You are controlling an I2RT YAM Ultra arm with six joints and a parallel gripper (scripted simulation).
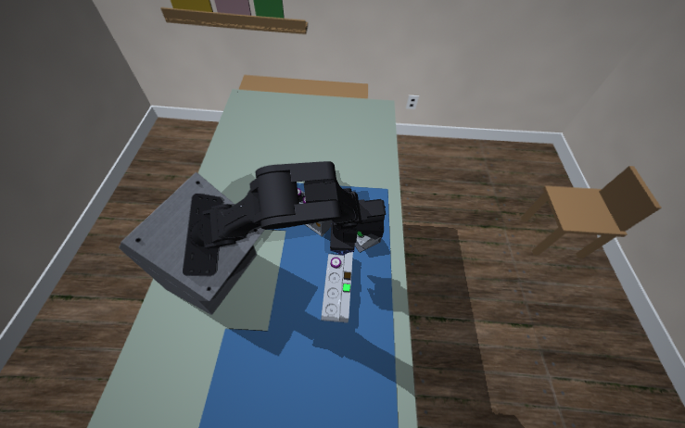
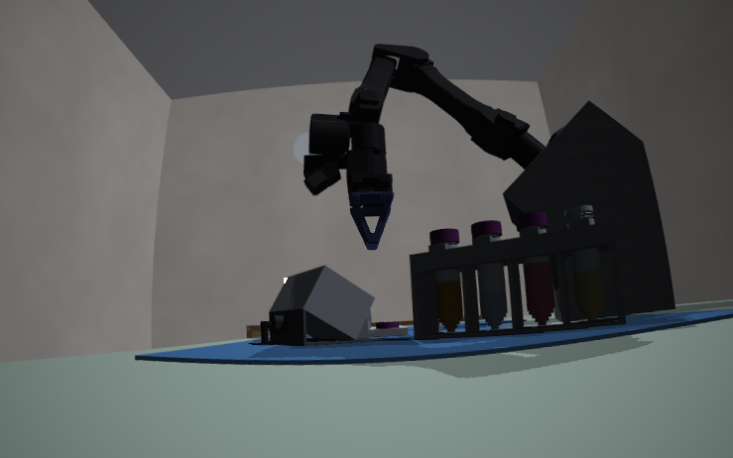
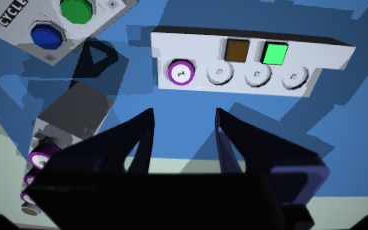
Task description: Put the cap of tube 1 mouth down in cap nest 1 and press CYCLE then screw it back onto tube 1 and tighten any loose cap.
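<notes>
Now: hand 130 mm past the threaded neck of tube 1, 300 mm to the right of it and 30 mm above it. Also, from my hand: green ready key 90 mm ahead, 80 mm to the left, 80 mm below; then key desk 90 mm ahead, 100 mm to the left, 90 mm below; then blue cycle key 80 mm ahead, 120 mm to the left, 80 mm below.
</notes>
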